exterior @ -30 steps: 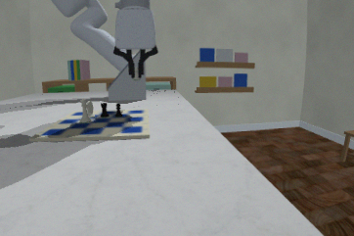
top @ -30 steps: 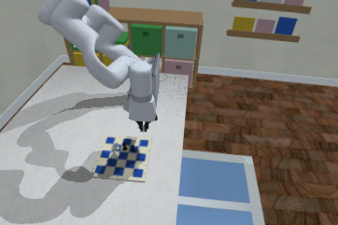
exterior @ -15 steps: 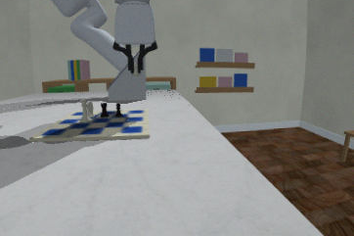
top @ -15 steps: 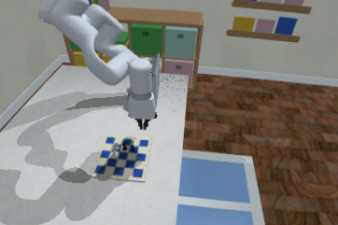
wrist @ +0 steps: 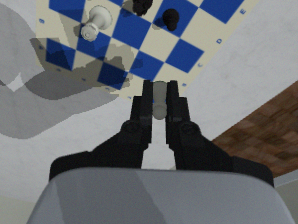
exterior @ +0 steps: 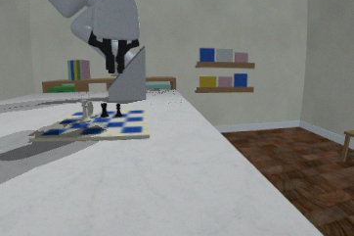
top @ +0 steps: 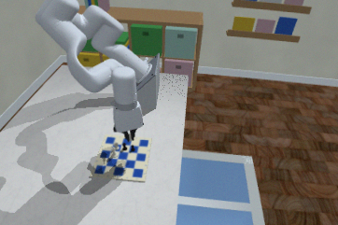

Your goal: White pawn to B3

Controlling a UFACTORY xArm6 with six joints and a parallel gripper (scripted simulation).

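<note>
My hand is 130 mm above the blue-and-cream chessboard, 40 mm to the left of it and 10 mm short of it. Round my hand: white pawn (10 mm below).
</note>
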